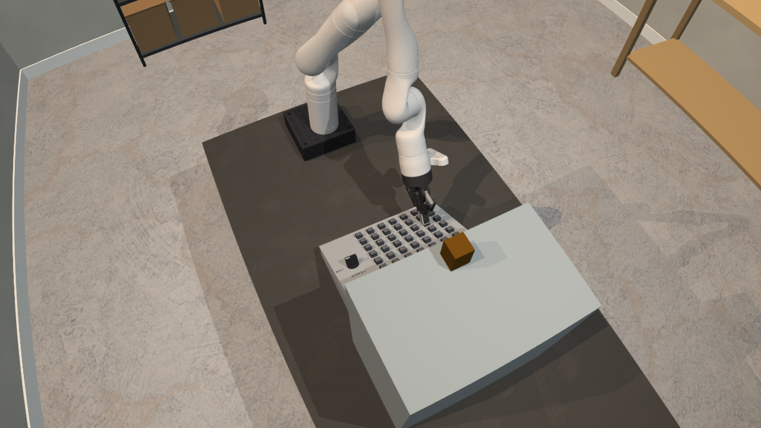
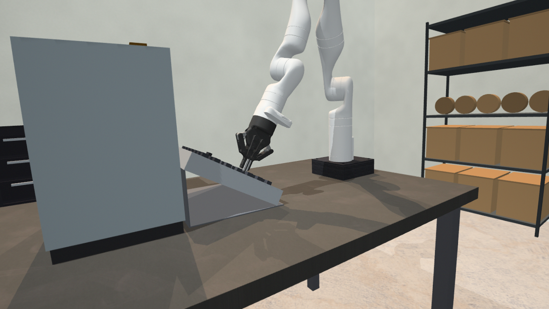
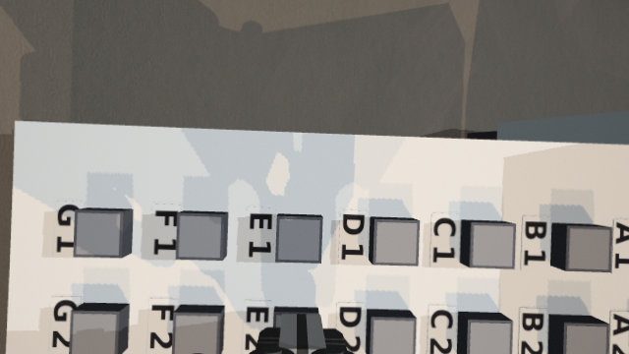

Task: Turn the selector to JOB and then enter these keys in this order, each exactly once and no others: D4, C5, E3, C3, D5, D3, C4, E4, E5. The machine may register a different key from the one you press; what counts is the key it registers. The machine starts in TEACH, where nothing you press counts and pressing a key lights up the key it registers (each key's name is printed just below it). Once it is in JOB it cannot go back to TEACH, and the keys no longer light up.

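Now: hand 2 cm above the key E2 and 1 cm short of it. From my hand the other things lie so: key E1 (4 cm to the left, 2 cm below, 1 cm ahead); key D1 (4 cm to the left, 4 cm ahead); sloped keypad panel (12 cm to the right, 6 cm ahead, 4 cm below).
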